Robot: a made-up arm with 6 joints.
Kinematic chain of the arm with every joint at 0, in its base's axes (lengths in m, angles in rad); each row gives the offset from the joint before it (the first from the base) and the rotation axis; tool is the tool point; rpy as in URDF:
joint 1: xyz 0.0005 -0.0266 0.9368 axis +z
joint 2: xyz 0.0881 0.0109 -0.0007 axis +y
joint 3: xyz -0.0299 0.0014 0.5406 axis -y
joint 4: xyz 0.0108 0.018 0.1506 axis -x
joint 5: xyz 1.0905 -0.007 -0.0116 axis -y
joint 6: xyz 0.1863 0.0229 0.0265 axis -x
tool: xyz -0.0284 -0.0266 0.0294 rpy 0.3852 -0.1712 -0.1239
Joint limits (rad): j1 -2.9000..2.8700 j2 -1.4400..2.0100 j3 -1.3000..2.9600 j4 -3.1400..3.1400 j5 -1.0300..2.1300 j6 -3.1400..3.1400
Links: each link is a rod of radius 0.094 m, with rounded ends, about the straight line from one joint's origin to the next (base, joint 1, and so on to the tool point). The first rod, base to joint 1, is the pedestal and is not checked.
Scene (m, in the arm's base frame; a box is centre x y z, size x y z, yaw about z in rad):
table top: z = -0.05
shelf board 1: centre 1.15 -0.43 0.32 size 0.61 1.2 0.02 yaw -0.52
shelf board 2: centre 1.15 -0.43 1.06 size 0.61 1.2 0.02 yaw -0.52
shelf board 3: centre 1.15 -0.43 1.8 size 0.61 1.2 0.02 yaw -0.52
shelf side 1: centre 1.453 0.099 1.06 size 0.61 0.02 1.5 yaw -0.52
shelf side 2: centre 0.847 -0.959 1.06 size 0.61 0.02 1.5 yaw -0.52
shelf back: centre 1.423 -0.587 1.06 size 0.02 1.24 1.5 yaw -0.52
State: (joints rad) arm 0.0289 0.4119 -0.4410 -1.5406 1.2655 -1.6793
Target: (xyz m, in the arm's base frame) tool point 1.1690 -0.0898 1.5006
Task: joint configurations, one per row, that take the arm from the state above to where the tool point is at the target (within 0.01 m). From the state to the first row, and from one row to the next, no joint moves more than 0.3 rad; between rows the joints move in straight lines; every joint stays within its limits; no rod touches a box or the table.
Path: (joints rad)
1: 0.1963 0.1607 -0.7355 -1.6129 1.4849 -1.6261
2: 0.3636 -0.0905 -1.0299 -1.6851 1.7043 -1.5729
3: 0.3168 -0.3446 -0.8130 -1.6485 1.6580 -1.5894
4: 0.2699 -0.5986 -0.5962 -1.6119 1.6116 -1.6059
5: 0.1556 -0.3392 -0.3901 -1.5648 1.4748 -1.6389
6: 0.0413 -0.0799 -0.1841 -1.5178 1.3380 -1.6719

